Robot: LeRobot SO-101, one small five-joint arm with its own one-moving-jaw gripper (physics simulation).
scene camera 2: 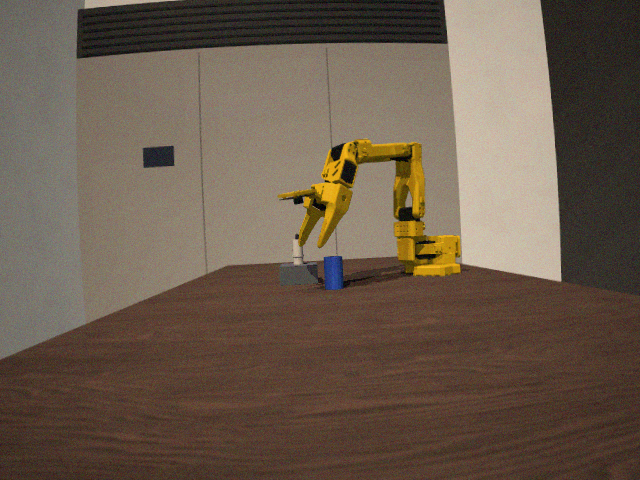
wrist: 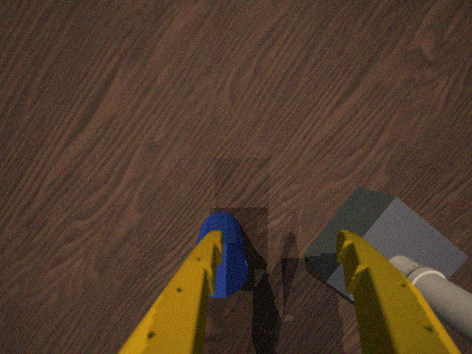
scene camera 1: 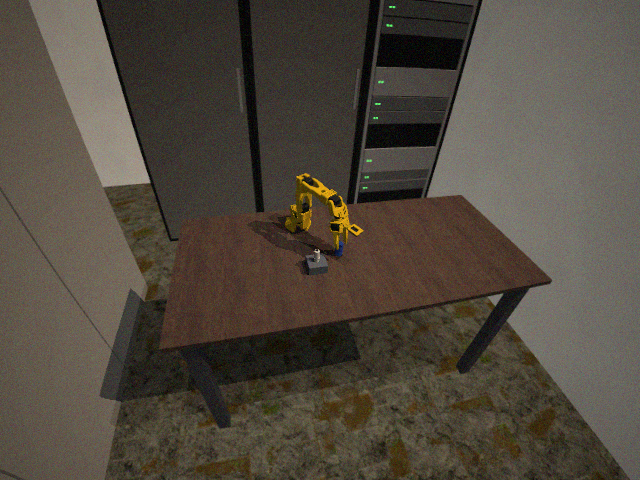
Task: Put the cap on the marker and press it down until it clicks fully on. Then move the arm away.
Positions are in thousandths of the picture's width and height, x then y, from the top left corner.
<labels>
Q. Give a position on a blue cap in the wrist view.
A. At 490, 778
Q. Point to a grey block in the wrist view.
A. At 815, 626
</labels>
